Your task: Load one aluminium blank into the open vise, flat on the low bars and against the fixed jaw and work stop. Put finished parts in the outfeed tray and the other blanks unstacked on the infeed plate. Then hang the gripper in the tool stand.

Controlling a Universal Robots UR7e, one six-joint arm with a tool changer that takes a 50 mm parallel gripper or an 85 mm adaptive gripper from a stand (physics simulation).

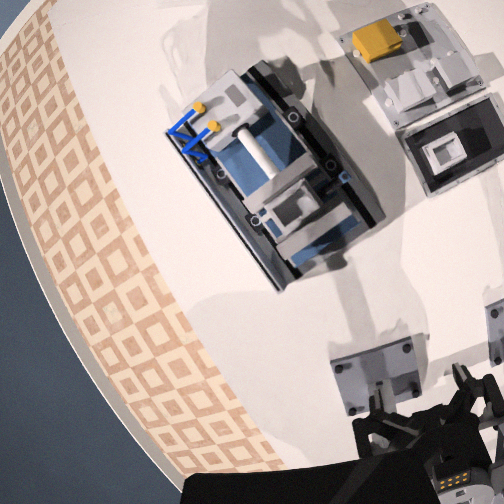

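Note:
The vise [280,175] lies at the centre, seen from high above, with a white screw and a blue crank at its left end. A grey part with a dark square pocket [295,210] sits between its jaws. A small blue work stop [344,176] is on its right side. The infeed plate [415,65] at the top right holds two pale aluminium blanks [410,87] [452,67]. The black outfeed tray [457,150] holds one pocketed part [444,152]. My black adaptive gripper [422,387] is at the bottom right, fingers spread and empty, far from the vise.
A yellow block [376,39] sits on the infeed plate's far corner. Grey bolted stand plates lie under the fingers [375,375] and at the right edge [495,325]. The table's curved edge and a checkered floor band [100,250] run down the left.

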